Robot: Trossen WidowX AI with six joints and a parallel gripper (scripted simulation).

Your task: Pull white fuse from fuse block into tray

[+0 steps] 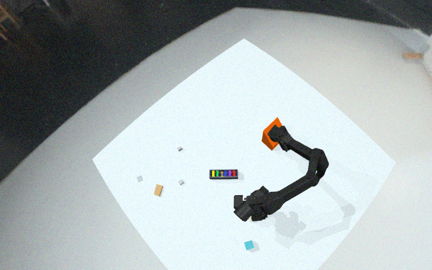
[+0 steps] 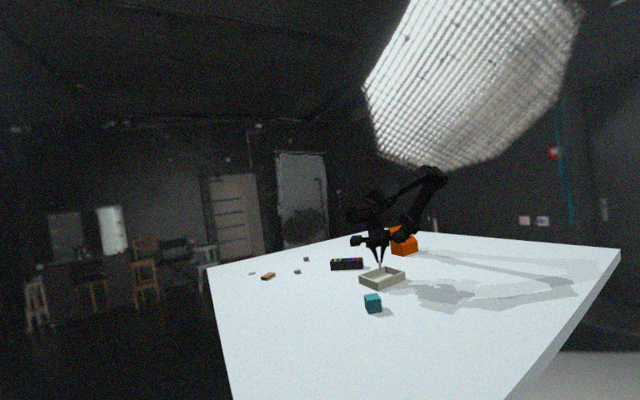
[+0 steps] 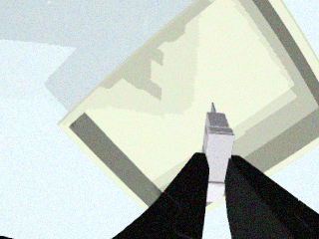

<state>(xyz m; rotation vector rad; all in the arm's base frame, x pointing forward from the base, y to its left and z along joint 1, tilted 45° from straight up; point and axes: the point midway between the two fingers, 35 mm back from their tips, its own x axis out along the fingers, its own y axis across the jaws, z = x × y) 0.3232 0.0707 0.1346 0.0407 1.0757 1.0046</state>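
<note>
Right now my gripper tip is 1 cm above the white fuse. Round my gripper tip: red fuse (18 cm to the right, 6 cm behind, 4 cm below); then purple fuse (19 cm to the right, 4 cm below, 4 cm behind); then beige tray (7 cm below).
</note>
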